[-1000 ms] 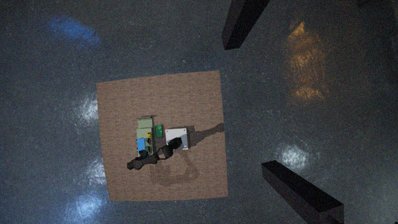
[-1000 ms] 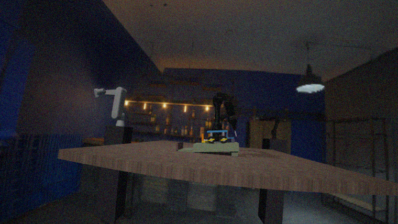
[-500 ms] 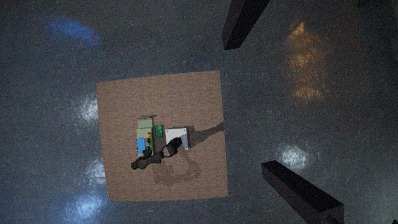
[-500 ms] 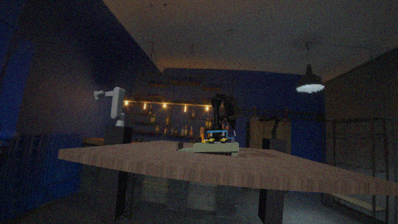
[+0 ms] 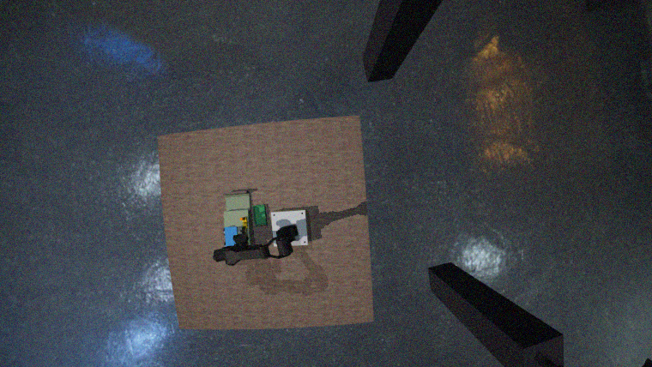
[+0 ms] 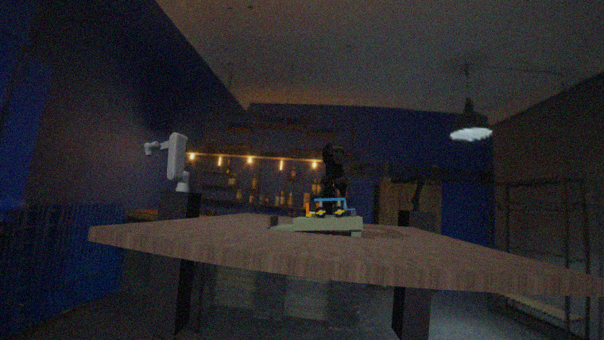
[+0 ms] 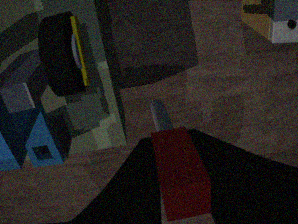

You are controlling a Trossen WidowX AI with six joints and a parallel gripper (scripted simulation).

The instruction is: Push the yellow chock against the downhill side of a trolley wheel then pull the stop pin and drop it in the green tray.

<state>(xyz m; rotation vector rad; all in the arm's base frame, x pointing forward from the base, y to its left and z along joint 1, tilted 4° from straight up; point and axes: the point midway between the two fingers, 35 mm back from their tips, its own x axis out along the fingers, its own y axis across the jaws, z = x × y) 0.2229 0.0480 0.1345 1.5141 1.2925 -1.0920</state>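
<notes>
Now: the green tray 17 cm to the right of my gripper tip, 16 cm below it and 5 cm behind it. Round my gripper tip: blue trolley: 9 cm ahead, 7 cm to the right, 5 cm below; ramp: 11 cm below, 9 cm ahead, 8 cm to the right; stop pin: right at my gripper tip.
</notes>
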